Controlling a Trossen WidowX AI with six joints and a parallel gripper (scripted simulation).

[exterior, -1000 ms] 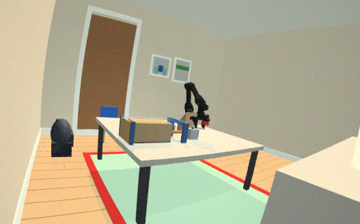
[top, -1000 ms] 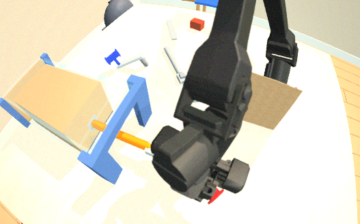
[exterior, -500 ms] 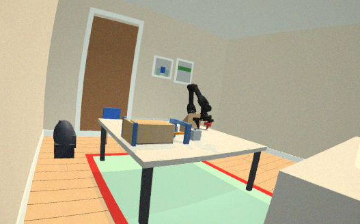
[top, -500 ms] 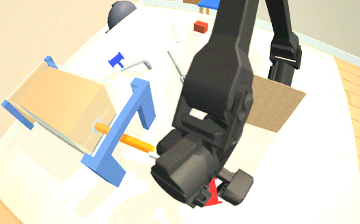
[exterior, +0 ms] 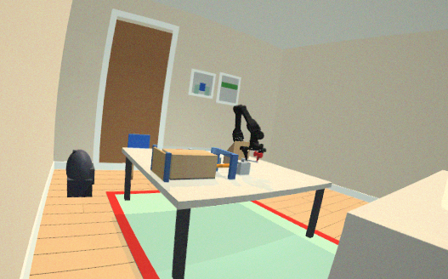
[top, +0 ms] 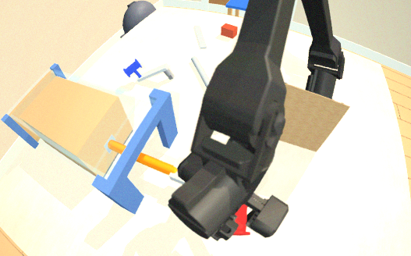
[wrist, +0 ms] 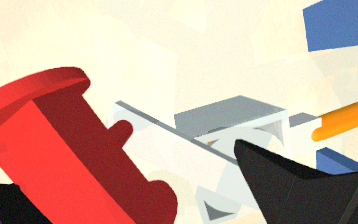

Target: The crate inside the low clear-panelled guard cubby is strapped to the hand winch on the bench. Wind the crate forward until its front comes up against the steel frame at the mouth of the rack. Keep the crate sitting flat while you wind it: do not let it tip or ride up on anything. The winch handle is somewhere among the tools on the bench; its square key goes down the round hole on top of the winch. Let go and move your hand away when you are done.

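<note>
Now: the winch handle 1 cm above my gripper tip. Round my gripper tip: grey winch: 7 cm below, 6 cm to the right, 3 cm ahead; blue steel frame: 20 cm ahead, 6 cm to the right; red spool-shaped grip: 4 cm above, 3 cm to the left, 3 cm behind.
</note>
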